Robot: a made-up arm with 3 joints. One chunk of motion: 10 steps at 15 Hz.
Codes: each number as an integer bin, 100 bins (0 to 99) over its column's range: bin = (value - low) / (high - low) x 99, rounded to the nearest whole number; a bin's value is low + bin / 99 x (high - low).
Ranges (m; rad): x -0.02..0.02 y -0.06..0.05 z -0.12..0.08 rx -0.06..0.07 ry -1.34..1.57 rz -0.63..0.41
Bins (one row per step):
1: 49 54 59 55 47 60
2: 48 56 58 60 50 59
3: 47 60 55 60 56 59
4: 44 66 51 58 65 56
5: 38 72 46 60 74 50
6: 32 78 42 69 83 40
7: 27 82 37 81 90 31
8: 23 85 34 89 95 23
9: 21 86 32 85 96 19
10: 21 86 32 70 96 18
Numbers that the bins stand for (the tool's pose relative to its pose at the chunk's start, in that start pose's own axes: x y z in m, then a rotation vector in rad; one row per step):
1: -0.0002 0.0000 -0.0008 0.0122 0.0415 0.0003
2: -0.0006 0.0022 -0.0028 0.0188 0.1297 -0.0102
3: -0.0010 0.0067 -0.0089 0.0188 0.3061 -0.0102
4: -0.0022 0.0133 -0.0170 0.0162 0.5706 -0.0417
5: -0.0046 0.0200 -0.0271 0.0188 0.8352 -0.1047
6: -0.0071 0.0267 -0.0352 0.0306 1.0997 -0.2098
7: -0.0091 0.0311 -0.0453 0.0464 1.3055 -0.3043
8: -0.0107 0.0344 -0.0513 0.0569 1.4524 -0.3884
9: -0.0115 0.0356 -0.0554 0.0516 1.4818 -0.4304
10: -0.0115 0.0356 -0.0554 0.0319 1.4818 -0.4409

